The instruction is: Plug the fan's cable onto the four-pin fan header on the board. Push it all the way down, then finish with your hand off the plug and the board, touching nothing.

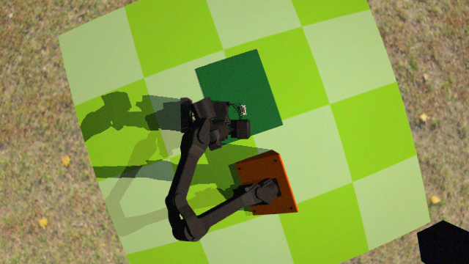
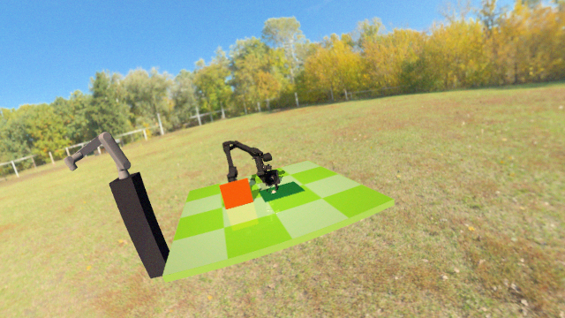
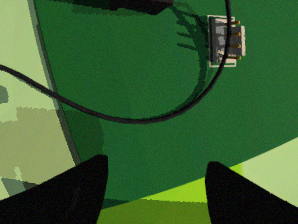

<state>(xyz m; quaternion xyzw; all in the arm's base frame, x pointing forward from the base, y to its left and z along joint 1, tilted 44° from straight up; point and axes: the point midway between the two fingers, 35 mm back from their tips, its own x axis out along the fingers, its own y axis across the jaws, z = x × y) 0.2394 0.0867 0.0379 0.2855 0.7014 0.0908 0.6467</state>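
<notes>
My gripper tip is 80 mm short of the black fan plug, 20 mm to the left of it and 50 mm above it. The rest, counted from my gripper tip: black fan (80 mm ahead, 110 mm to the left, 10 mm below); light-coloured header (40 mm ahead, 70 mm to the right, 70 mm below); board (90 mm ahead, 80 mm to the right, 90 mm below).
</notes>
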